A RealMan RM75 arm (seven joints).
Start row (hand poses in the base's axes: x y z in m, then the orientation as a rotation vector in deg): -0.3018 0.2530 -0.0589 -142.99 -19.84 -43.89
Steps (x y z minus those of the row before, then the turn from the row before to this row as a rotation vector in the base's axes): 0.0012 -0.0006 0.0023 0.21 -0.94 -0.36; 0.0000 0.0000 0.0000 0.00 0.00 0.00; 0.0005 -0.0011 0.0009 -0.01 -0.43 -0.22; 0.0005 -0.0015 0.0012 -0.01 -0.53 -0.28; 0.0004 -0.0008 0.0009 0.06 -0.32 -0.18; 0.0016 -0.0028 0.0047 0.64 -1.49 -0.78; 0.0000 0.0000 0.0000 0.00 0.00 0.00; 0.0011 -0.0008 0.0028 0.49 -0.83 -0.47; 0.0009 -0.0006 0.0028 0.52 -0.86 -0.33; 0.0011 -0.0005 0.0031 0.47 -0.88 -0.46; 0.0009 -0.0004 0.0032 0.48 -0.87 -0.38; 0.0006 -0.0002 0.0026 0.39 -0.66 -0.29
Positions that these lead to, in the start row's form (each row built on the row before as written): -0.3006 0.2524 -0.0566 -142.63 -19.63 -45.23; -0.3006 0.2524 -0.0566 -142.63 -19.63 -45.23; -0.3001 0.2513 -0.0557 -142.58 -19.52 -45.86; -0.2996 0.2498 -0.0545 -142.52 -19.37 -46.65; -0.2992 0.2490 -0.0536 -142.42 -19.23 -47.13; -0.2976 0.2462 -0.0489 -141.60 -18.49 -49.31; -0.2976 0.2462 -0.0489 -141.60 -18.49 -49.31; -0.2965 0.2454 -0.0461 -141.02 -17.96 -50.53; -0.2956 0.2448 -0.0433 -140.34 -17.60 -51.72; -0.2945 0.2443 -0.0402 -139.74 -17.11 -52.99; -0.2936 0.2439 -0.0370 -139.09 -16.71 -54.20; -0.2930 0.2437 -0.0344 -138.57 -16.39 -55.11
